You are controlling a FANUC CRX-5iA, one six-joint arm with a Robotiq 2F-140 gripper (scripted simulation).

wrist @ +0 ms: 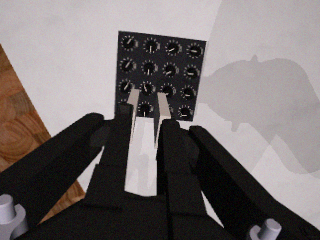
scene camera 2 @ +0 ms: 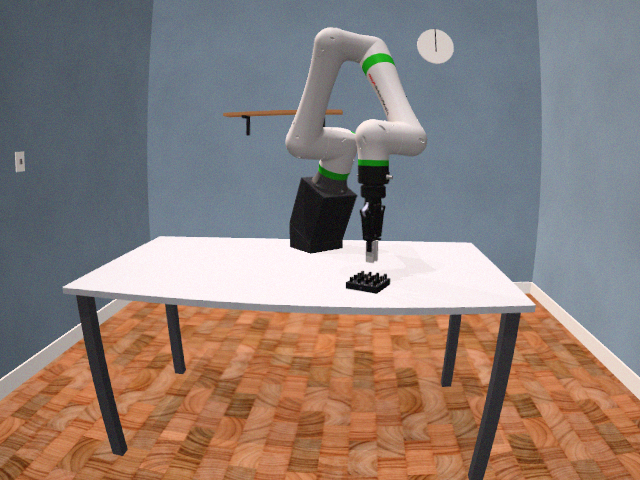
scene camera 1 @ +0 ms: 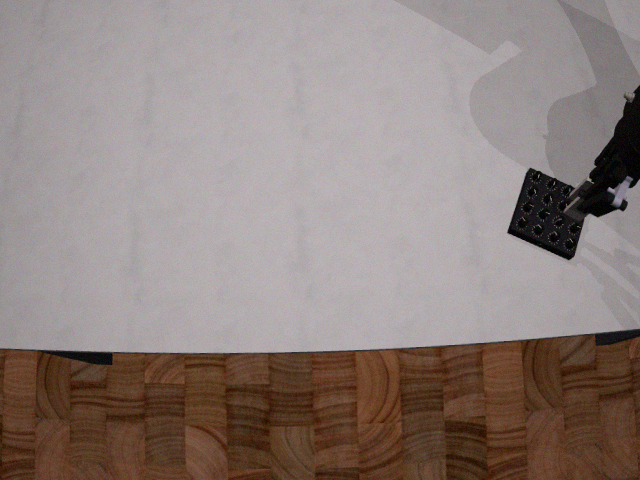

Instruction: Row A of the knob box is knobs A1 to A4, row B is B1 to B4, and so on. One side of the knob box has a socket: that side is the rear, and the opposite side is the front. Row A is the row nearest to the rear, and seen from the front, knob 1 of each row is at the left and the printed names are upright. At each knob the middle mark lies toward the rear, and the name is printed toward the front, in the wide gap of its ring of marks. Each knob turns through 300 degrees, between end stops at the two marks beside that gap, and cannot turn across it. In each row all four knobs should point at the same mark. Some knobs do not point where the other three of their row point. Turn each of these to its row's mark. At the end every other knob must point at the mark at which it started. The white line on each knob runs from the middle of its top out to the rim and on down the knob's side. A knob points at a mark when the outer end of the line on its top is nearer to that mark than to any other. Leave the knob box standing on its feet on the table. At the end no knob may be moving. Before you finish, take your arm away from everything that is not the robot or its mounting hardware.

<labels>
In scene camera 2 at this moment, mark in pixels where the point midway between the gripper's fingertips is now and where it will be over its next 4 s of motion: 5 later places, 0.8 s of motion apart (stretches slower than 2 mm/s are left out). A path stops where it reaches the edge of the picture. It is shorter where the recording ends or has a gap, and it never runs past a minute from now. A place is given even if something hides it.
My gripper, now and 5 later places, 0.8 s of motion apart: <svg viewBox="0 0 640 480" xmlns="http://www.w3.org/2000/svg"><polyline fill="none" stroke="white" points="371,261 371,265 370,273 370,276 370,279 371,268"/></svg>
</labels>
